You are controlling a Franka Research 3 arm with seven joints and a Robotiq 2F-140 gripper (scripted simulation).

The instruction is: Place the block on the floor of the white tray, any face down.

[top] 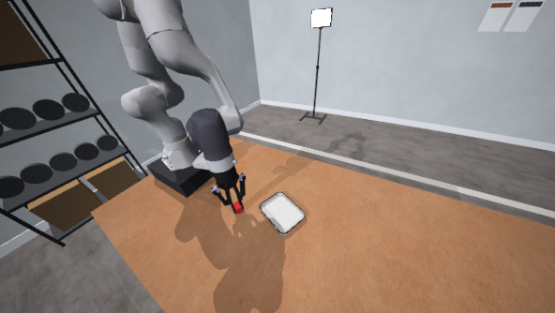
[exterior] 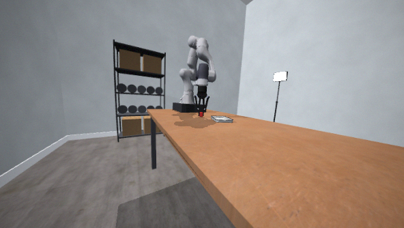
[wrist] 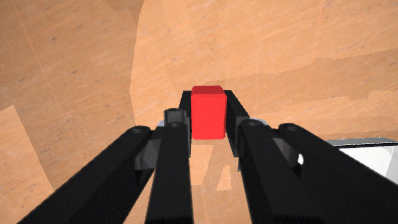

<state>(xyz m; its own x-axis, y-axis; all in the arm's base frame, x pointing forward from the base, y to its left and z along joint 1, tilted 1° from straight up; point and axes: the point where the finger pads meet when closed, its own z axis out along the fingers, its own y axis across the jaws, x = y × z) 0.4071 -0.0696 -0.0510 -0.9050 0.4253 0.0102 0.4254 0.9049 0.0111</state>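
Right now the white tray is 170 mm ahead of my hand, 70 mm to the left of it and 30 mm below it. From my hand the other things lie so: red block (20 mm below).
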